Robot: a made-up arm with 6 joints.
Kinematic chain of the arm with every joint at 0, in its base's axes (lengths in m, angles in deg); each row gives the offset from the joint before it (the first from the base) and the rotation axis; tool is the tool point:
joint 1: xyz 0 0 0.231 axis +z
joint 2: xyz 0 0.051 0 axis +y
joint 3: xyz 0 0 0.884 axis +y
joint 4: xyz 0 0 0.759 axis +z
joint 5: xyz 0 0 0 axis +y
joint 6: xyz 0 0 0.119 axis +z
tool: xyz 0 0 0
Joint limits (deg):
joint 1: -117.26..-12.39
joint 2: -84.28..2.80
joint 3: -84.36..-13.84
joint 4: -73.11..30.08
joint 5: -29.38..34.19
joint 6: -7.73..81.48
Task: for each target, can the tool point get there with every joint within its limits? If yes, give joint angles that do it. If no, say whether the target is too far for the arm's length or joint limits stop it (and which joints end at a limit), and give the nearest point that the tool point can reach.
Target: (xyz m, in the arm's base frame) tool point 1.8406 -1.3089 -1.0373
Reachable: no: too far | nearest point 0.5549 0.8592 -0.5330 | short by 2.571 m
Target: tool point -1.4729 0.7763 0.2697
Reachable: yes | joints -25.99 -69.84 -36.18 -3.10 -12.34 34.41
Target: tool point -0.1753 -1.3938 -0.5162
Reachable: no: joint limits stop it (at a limit: joint 1, joint 2, joint 3, joint 4, joint 5) | nearest point -0.9720 0.2358 -0.5366 | short by 1.814 m
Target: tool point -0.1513 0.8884 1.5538
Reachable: yes | joints -75.58 -9.74 -47.88 -50.54 -14.97 37.62
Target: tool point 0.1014 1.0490 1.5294
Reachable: yes | joints -92.31 -21.07 -33.99 -13.97 -16.33 36.13
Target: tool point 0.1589 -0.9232 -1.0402
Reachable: no: joint limits stop it (at a limit: joint 1, joint 2, joint 3, joint 4, joint 5) | nearest point -0.9720 0.2358 -0.5366 | short by 1.696 m
